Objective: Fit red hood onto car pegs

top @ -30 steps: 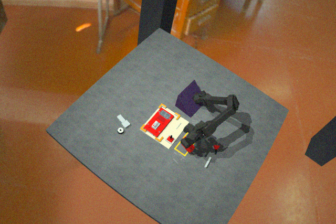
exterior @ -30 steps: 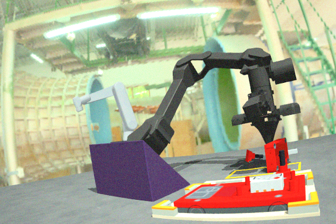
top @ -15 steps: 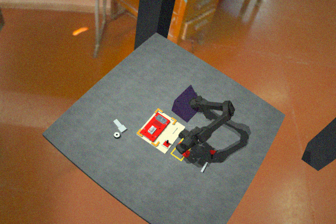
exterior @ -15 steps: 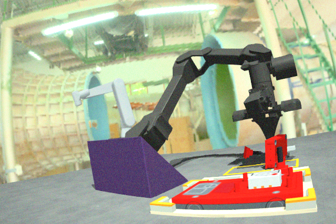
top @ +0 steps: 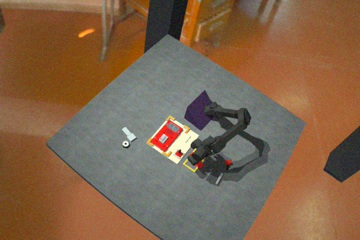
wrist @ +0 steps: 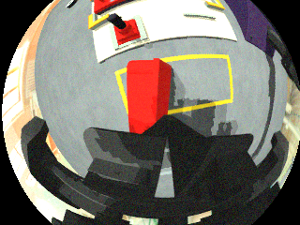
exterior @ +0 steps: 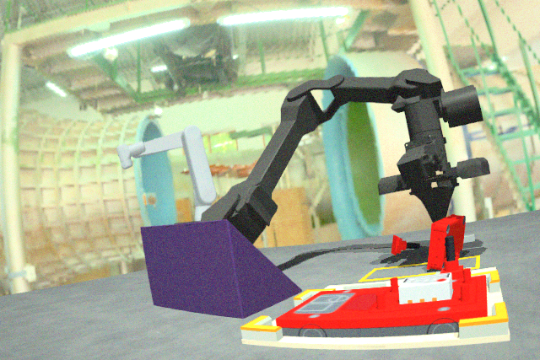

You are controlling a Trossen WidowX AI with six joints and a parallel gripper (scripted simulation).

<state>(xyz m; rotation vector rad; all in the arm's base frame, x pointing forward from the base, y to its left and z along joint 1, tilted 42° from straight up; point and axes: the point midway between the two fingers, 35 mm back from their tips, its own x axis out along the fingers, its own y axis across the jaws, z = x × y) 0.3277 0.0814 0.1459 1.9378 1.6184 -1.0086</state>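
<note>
Now: gripper tip 20 mm above the red hood, 10 mm to the left of it and 10 mm short of it. The rest, counted from my gripper tip: white engine block (250 mm to the right, 30 mm below, 20 mm ahead).
</note>
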